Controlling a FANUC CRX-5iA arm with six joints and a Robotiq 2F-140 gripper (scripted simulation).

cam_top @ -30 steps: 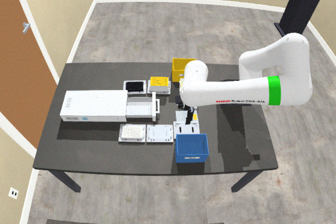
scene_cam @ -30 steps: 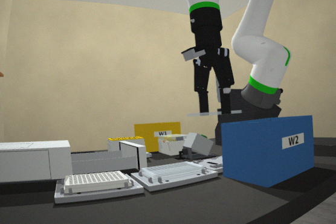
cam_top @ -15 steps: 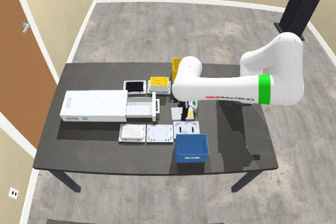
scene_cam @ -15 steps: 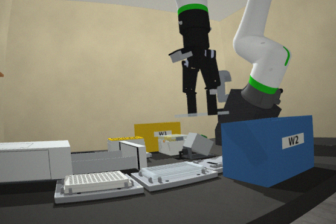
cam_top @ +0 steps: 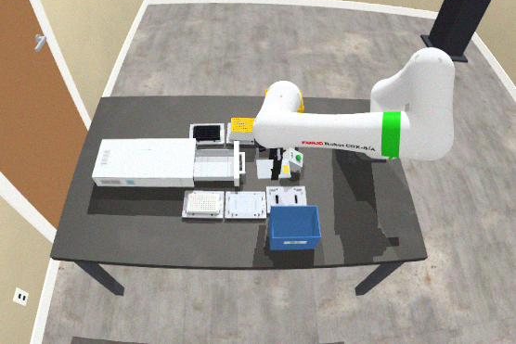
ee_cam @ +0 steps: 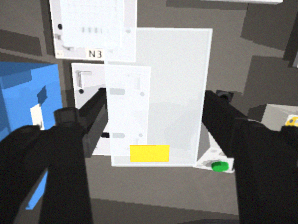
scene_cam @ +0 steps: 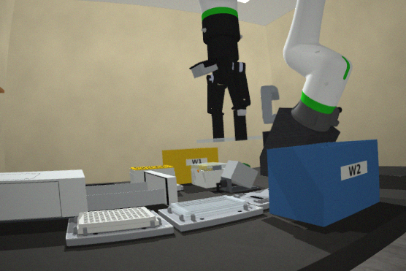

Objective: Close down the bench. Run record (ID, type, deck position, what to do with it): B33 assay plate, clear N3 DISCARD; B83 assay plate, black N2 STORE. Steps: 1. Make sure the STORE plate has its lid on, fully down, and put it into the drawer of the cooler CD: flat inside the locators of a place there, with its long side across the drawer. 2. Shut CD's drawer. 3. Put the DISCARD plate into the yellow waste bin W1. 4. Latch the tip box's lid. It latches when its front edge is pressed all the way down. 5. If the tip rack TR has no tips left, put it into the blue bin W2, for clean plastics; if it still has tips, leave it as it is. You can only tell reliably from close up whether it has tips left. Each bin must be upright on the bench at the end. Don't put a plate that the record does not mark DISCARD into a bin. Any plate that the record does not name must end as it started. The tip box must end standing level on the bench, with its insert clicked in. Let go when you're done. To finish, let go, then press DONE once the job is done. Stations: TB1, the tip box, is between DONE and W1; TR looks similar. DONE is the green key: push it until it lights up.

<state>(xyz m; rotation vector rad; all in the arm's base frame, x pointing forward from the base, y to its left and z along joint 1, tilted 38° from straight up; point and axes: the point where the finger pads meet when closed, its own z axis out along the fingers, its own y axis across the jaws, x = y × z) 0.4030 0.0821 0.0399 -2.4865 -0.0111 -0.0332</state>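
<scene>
My hand is 280 mm short of the black assay plate, 300 mm to the left of it and 150 mm above it. The rest, counted from my hand: DONE key block (100 mm behind, 110 mm to the right, 110 mm below); nest N3 (110 mm ahead, 80 mm to the left, 160 mm below); translucent plate lid (20 mm below).
</scene>
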